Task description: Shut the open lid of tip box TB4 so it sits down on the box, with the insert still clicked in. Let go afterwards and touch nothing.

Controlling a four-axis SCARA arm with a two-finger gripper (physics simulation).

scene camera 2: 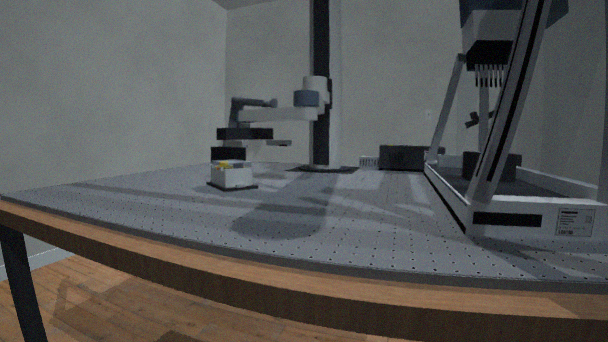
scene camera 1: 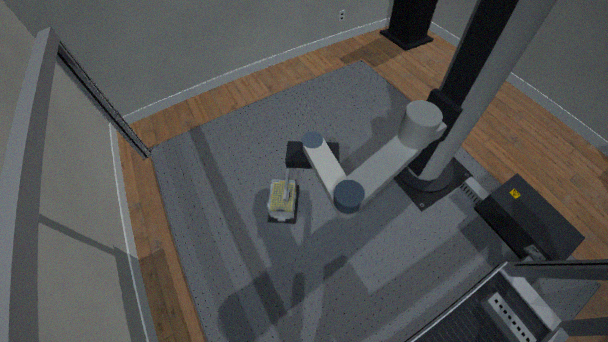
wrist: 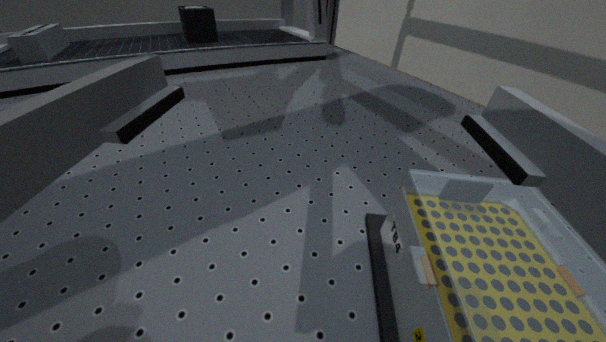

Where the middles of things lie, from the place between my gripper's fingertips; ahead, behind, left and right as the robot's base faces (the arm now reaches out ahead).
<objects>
Now: the clear lid (wrist: 497, 254) 10 cm to the right of my hand, 6 cm below it and 6 cm ahead of it. The rest, counted from my hand: dark control unit (scene camera 1: 535, 221): 63 cm behind, 45 cm to the left, 7 cm below.
</objects>
